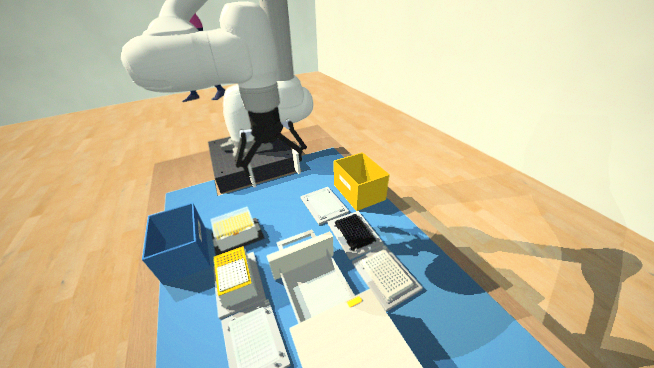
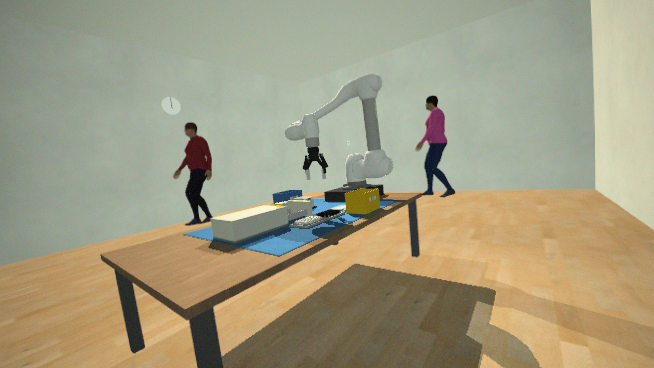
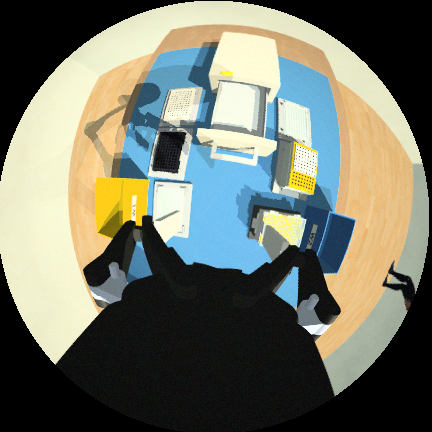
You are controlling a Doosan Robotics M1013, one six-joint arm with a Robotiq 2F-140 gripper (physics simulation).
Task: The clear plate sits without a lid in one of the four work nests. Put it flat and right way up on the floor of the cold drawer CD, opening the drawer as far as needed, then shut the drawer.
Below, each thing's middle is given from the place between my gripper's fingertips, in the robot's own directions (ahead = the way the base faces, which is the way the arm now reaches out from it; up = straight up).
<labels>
Right now the yellow-and-white tip rack (image 1: 235, 283) is 15 cm ahead of my hand, 19 cm to the right of it and 16 cm below it. From my hand the other things lie so: black plate (image 1: 356, 234): 15 cm ahead, 19 cm to the left, 19 cm below; white plate (image 1: 387, 275): 32 cm ahead, 19 cm to the left, 19 cm below; cold drawer (image 1: 331, 319): 41 cm ahead, 1 cm to the right, 15 cm below.
</labels>
